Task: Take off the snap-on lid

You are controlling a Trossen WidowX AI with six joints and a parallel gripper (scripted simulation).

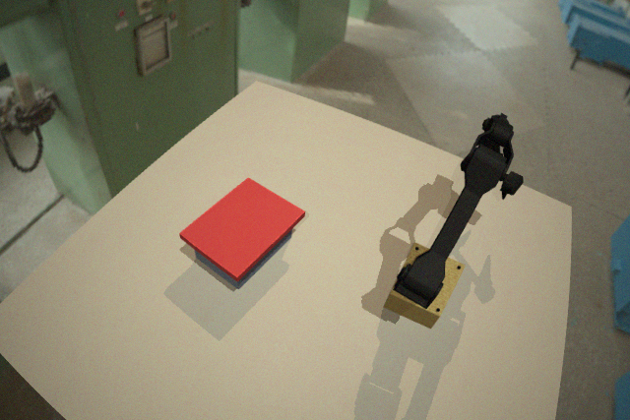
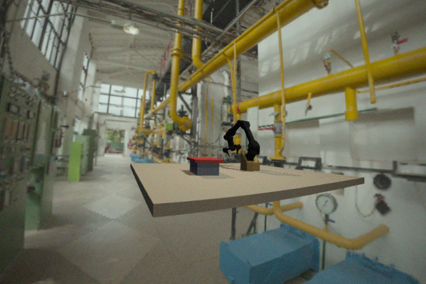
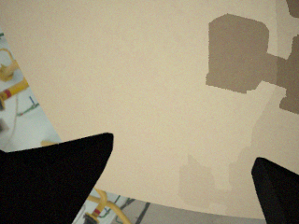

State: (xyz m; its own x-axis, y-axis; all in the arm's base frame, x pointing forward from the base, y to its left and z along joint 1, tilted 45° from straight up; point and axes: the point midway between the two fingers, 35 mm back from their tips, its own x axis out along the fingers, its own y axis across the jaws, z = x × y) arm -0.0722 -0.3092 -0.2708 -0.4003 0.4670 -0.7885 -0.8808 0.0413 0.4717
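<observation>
Now: gripper tip 500 mm short of the lid and 500 mm to the right of it. Round my gripper tip: storage box 500 mm ahead, 500 mm to the left, 50 mm below.
</observation>
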